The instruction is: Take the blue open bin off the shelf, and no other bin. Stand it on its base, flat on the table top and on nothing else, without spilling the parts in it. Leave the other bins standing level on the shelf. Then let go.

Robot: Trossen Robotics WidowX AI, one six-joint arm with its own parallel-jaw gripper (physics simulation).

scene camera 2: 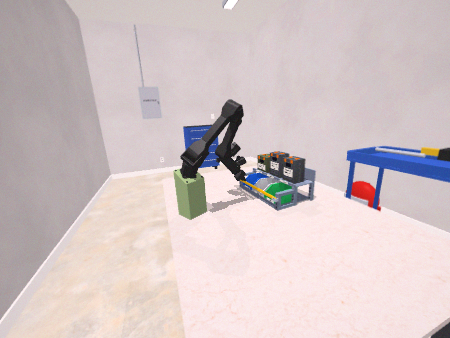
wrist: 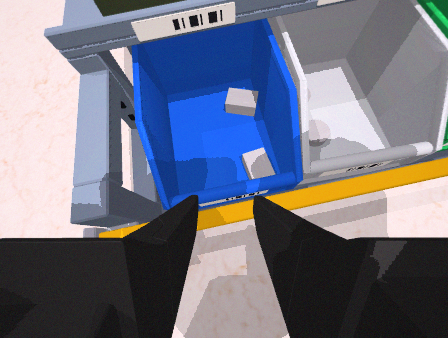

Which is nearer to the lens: the blue open bin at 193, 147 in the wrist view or the grey bin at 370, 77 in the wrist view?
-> The blue open bin.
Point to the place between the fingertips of my gripper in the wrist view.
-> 226, 202
